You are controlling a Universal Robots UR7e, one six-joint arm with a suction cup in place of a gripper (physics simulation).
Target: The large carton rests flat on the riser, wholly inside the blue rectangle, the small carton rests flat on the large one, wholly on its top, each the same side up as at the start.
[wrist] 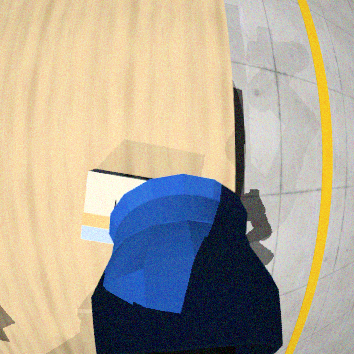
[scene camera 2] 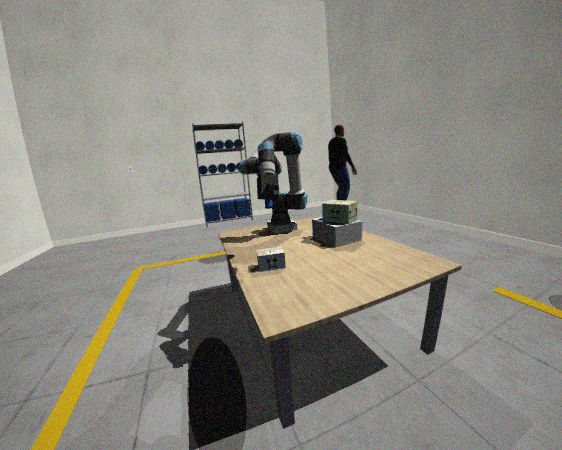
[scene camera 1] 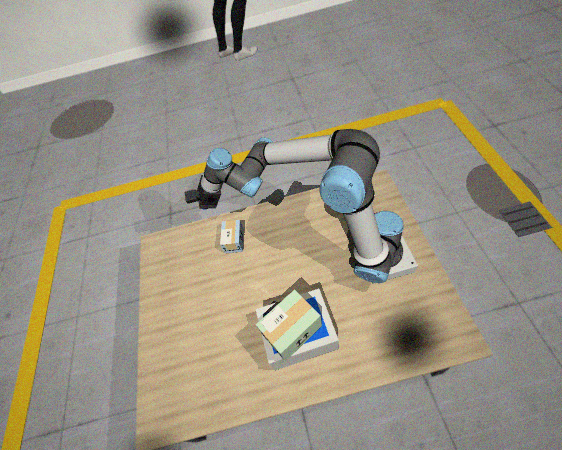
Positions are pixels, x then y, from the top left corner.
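Riser (scene camera 2: 336,234) at 1310 mm from the lens; large carton (scene camera 2: 336,211) at 1360 mm from the lens.
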